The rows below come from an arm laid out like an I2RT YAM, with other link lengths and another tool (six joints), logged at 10 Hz.
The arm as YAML. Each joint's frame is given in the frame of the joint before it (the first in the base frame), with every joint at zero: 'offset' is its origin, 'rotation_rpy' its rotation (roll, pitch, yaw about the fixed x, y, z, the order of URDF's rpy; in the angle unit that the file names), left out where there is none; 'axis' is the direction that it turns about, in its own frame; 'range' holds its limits. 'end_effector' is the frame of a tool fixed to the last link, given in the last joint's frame.
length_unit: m
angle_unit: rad
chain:
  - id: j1
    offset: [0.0, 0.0, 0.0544]
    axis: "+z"
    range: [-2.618, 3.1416]
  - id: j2
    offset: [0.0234, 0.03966, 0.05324]
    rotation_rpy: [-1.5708, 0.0, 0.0]
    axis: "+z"
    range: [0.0, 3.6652]
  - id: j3
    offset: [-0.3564, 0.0, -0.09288]
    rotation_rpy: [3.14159, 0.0, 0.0]
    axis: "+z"
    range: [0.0, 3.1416]
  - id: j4
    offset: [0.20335, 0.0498, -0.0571]
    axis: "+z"
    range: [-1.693, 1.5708]
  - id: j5
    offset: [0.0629, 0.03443, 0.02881]
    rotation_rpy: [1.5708, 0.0, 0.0]
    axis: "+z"
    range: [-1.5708, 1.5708]
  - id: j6
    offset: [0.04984, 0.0, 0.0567]
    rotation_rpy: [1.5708, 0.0, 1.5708]
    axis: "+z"
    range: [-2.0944, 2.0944]
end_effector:
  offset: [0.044, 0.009, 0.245]
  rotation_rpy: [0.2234, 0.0, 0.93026]
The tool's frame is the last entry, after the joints.
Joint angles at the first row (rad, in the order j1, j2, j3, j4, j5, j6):
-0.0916 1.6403 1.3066 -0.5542 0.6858 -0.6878
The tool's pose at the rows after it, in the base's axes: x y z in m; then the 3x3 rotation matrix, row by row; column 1 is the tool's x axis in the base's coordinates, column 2 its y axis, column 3 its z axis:
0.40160 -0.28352 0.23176; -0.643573 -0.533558 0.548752; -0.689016 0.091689 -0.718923; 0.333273 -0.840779 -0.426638
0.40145 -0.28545 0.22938; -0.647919 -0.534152 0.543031; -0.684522 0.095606 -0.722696; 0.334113 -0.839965 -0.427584
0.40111 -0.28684 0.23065; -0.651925 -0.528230 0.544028; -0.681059 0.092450 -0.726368; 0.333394 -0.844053 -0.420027
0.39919 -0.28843 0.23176; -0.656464 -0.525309 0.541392; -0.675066 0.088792 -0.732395; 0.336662 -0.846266 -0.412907
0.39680 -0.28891 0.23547; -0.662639 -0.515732 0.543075; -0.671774 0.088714 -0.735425; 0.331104 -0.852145 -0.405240
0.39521 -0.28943 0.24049; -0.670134 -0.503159 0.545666; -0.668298 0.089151 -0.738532; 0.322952 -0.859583 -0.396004
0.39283 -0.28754 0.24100; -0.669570 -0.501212 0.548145; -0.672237 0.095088 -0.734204; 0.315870 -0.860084 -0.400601
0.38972 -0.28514 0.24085; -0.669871 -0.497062 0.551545; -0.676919 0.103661 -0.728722; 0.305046 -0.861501 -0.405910
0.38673 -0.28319 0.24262; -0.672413 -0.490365 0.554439; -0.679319 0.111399 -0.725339; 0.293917 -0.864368 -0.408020
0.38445 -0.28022 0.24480; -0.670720 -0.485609 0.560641; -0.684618 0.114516 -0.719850; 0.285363 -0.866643 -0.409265
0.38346 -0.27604 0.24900; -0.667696 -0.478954 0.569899; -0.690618 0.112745 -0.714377; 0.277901 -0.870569 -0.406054
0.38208 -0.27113 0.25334; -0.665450 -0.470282 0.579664; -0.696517 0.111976 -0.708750; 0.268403 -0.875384 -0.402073
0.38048 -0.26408 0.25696; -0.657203 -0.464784 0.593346; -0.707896 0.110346 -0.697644; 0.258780 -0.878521 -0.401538
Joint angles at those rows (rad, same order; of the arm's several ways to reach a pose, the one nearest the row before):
-0.0966 1.6592 1.3085 -0.5465 0.6911 -0.6870
-0.0999 1.6659 1.3062 -0.5416 0.6934 -0.6831
-0.1012 1.6628 1.2980 -0.5275 0.6978 -0.6857
-0.1012 1.6594 1.2887 -0.5176 0.7068 -0.6863
-0.1012 1.6488 1.2845 -0.5147 0.7101 -0.6836
-0.1012 1.6387 1.2855 -0.5139 0.7133 -0.6797
-0.1005 1.6293 1.2855 -0.5255 0.7061 -0.6739
-0.0997 1.6170 1.2810 -0.5349 0.6966 -0.6654
-0.0984 1.6047 1.2816 -0.5471 0.6904 -0.6558
-0.0947 1.5910 1.2808 -0.5575 0.6842 -0.6512
-0.0852 1.5766 1.2830 -0.5681 0.6828 -0.6471
-0.0731 1.5606 1.2839 -0.5794 0.6827 -0.6392
-0.0578 1.5407 1.2828 -0.5943 0.6780 -0.6332

